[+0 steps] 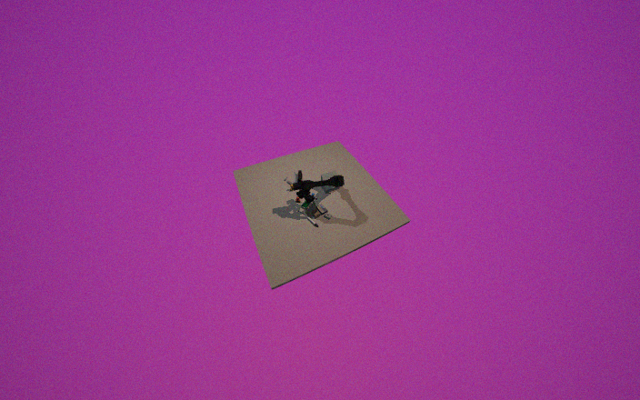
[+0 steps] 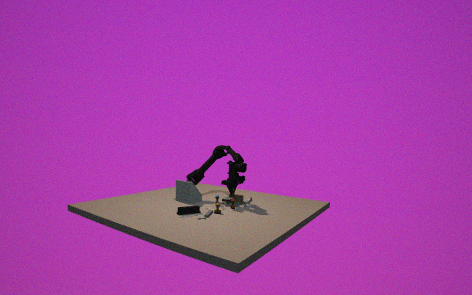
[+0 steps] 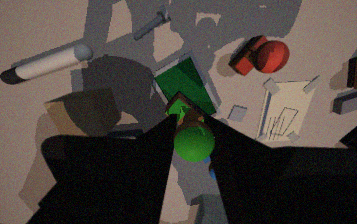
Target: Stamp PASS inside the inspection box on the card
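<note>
Right now my gripper tip is 2 cm past the white card, 15 cm to the left of it and 8 cm above it. Round my gripper tip: red-knobbed stamp (5 cm ahead, 7 cm to the right, 6 cm below); then green ink pad (8 cm below); then green-knobbed stamp (right at my gripper tip).
</note>
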